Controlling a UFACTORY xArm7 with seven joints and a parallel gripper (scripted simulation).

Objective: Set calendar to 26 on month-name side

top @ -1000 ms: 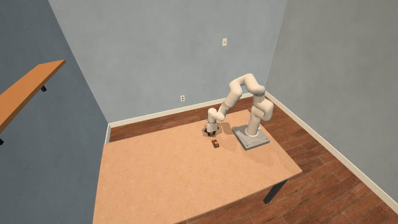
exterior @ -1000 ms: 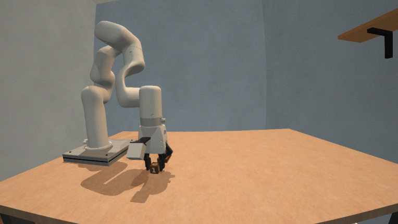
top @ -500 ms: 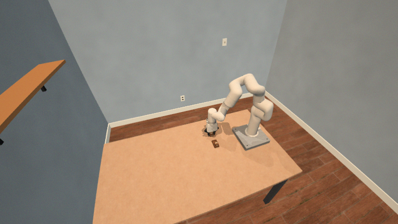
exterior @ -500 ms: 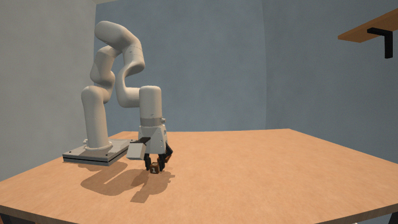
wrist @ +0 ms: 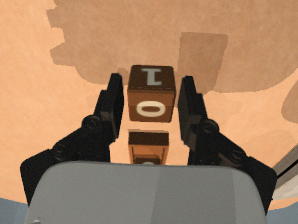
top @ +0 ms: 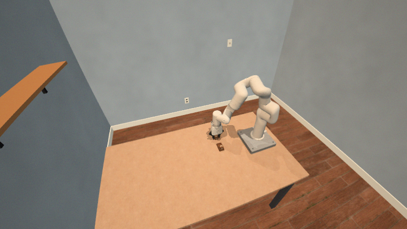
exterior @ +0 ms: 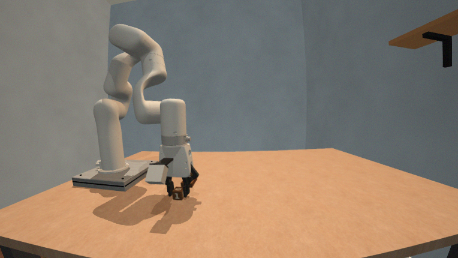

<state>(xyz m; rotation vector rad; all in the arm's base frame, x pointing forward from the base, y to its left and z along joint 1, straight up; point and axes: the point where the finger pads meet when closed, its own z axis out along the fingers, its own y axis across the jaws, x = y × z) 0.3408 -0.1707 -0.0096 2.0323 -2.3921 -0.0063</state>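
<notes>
Now: the brown cube 1 cm below my hand. The rest, counted from my hand: brown tray 11 cm to the left, 2 cm below, 2 cm ahead.
</notes>
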